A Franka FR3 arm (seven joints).
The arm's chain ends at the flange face. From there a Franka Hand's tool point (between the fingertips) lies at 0.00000 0.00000 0.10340 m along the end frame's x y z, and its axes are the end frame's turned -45 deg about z.
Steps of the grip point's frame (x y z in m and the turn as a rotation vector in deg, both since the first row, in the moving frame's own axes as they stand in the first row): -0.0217, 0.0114, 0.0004, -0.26, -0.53, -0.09; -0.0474, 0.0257, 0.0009, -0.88, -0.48, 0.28; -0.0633, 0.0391, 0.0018, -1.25, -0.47, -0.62; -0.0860, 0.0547, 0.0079, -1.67, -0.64, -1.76; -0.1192, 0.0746, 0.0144, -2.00, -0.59, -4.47
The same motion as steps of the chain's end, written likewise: -0.0069, 0.0224, 0.0004, -0.56, -0.19, -0.09; -0.0159, 0.0500, 0.0009, -0.96, 0.28, 0.28; -0.0181, 0.0702, 0.0018, -1.22, 0.55, -0.62; -0.0235, 0.0966, 0.0080, -1.63, 0.73, -1.76; -0.0335, 0.1338, 0.0145, -1.83, 1.00, -4.47
